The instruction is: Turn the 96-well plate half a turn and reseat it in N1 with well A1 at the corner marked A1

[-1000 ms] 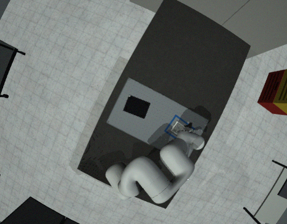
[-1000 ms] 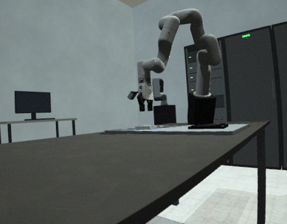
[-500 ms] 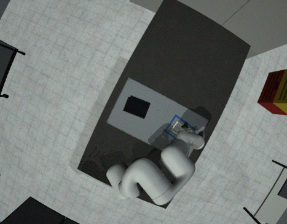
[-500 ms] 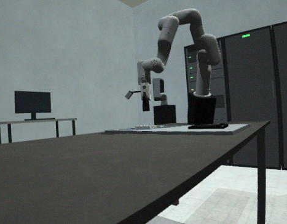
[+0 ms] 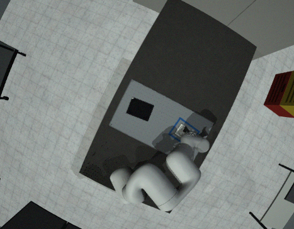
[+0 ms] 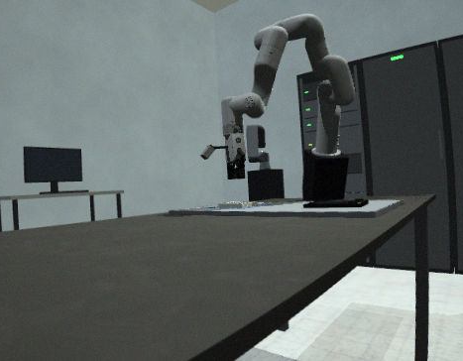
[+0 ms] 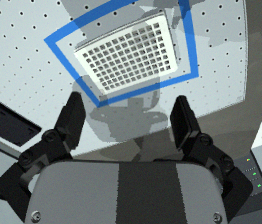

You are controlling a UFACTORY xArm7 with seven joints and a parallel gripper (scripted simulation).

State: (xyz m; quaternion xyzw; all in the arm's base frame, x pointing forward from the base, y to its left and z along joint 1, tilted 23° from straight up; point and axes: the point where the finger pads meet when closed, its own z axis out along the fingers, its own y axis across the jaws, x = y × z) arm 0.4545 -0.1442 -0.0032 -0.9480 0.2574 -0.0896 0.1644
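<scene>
The white 96-well plate is 100 mm below my hand. The rest, counted from my hand: black plate nest N1: 370 mm to the left, 100 mm below, 20 mm behind.
</scene>
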